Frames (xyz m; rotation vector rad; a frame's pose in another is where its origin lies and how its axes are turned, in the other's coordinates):
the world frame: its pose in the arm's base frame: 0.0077 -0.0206 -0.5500 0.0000 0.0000 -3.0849
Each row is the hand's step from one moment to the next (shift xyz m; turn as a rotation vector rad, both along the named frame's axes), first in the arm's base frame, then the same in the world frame.
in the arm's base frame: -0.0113 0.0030 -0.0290 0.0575 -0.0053 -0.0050
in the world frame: 0.0111 -0.0036 -0.0290 -0.0571 0.0085 -0.0050
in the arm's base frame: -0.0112 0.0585 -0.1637 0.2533 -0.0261 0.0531
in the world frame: 0.0079 -0.0590 -0.1637 -0.2514 0.0404 0.0531
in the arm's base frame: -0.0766 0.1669 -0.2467 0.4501 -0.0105 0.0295
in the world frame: 0.0670 -0.1710 -0.2467 -0.4488 0.0360 0.0295
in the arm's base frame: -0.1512 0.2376 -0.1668 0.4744 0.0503 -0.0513
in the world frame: 0.1375 -0.2458 -0.1668 -0.4765 -0.0233 -0.0513
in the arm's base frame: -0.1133 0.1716 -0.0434 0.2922 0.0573 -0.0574
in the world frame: 0.1034 -0.1777 -0.0434 -0.2950 -0.0407 -0.0574
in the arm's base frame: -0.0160 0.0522 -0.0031 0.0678 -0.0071 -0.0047
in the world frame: 0.0130 -0.0530 -0.0031 -0.0673 0.0109 -0.0047
